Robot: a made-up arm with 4 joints. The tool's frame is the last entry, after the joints.
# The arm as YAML. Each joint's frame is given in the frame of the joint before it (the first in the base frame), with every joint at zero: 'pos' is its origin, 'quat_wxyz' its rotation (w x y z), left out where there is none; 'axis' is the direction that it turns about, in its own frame. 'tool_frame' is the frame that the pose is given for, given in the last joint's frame.
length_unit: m
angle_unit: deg
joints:
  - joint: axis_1
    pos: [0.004, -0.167, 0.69]
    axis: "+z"
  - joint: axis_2
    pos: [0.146, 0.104, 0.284]
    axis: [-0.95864, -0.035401, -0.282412]
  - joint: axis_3
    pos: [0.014, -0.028, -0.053]
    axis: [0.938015, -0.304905, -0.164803]
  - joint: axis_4
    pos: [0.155, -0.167, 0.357]
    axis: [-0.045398, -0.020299, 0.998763]
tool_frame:
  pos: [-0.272, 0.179, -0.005]
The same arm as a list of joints. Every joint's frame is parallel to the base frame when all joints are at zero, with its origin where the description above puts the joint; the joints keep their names.
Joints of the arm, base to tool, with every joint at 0 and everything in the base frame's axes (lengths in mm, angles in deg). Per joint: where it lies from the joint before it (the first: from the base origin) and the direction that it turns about. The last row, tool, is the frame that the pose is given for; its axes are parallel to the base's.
axis_1: xyz 4 -167 690 axis 0 0 1
axis_2: xyz 146 104 284 axis -0.95864 -0.035401 -0.282412
axis_3: xyz 14 -28 -53 axis 0.938015 -0.304905 -0.164803
axis_4: xyz 155 -167 357 axis -0.045398 -0.020299 0.998763
tool: xyz -272 179 -5

